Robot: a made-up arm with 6 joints. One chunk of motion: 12 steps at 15 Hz.
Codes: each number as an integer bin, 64 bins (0 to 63) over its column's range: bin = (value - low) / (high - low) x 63, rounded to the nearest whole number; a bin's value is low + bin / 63 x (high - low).
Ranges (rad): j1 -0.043..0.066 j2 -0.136..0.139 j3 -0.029..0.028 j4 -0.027..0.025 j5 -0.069..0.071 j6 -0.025..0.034
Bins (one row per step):
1: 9 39 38 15 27 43
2: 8 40 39 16 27 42
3: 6 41 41 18 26 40
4: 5 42 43 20 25 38
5: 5 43 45 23 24 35
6: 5 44 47 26 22 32
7: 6 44 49 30 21 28
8: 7 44 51 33 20 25
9: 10 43 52 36 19 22
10: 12 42 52 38 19 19
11: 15 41 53 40 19 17
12: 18 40 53 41 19 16
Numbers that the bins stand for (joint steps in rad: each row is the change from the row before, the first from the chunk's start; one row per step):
1: -0.02743 0.03424 0.00538 -0.01462 -0.00900 0.01527
2: -0.02916 0.03860 0.00629 -0.01379 -0.00900 0.01433
3: -0.03262 0.04297 0.00810 -0.01214 -0.01122 0.01246
4: -0.03435 0.04733 0.00990 -0.01049 -0.01344 0.01059
5: -0.03435 0.05170 0.01171 -0.00802 -0.01567 0.00778
6: -0.03435 0.05606 0.01352 -0.00554 -0.02011 0.00497
7: -0.03262 0.05606 0.01533 -0.00224 -0.02233 0.00122
8: -0.03089 0.05606 0.01714 0.00024 -0.02456 -0.00159
9: -0.02570 0.05170 0.01805 0.00271 -0.02678 -0.00440
10: -0.02224 0.04733 0.01805 0.00437 -0.02678 -0.00721
11: -0.01705 0.04297 0.01895 0.00602 -0.02678 -0.00908
12: -0.01186 0.03860 0.01895 0.00684 -0.02678 -0.01002

